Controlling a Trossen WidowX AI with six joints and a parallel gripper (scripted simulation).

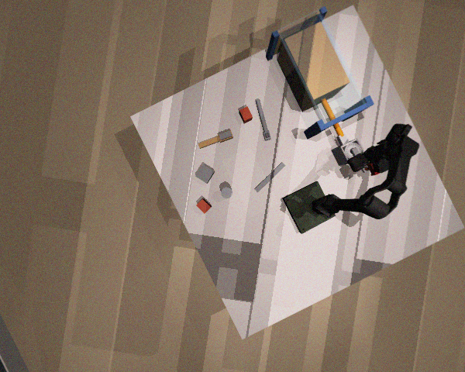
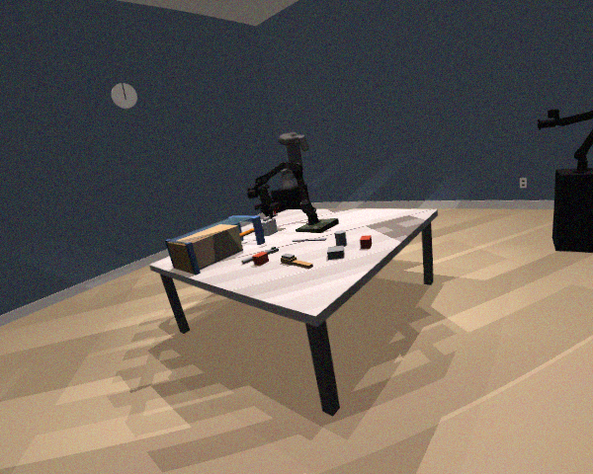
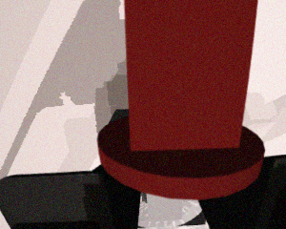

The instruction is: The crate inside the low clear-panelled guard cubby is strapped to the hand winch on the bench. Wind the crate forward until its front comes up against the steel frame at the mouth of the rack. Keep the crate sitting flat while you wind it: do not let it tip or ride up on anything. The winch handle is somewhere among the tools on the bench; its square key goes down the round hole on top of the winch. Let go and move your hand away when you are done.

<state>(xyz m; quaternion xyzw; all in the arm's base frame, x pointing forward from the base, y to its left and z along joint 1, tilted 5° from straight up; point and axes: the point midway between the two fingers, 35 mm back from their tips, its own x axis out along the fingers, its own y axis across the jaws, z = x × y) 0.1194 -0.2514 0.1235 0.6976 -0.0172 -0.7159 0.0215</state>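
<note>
Now: gripper tip 20 mm past the winch handle and 20 mm below it. From my gripper tip the other things lie so: blue frame: 210 mm ahead, 10 mm to the right, 20 mm above; red knob: 50 mm behind, 50 mm above; grey winch: 30 mm ahead, 10 mm to the right, 60 mm below.
</note>
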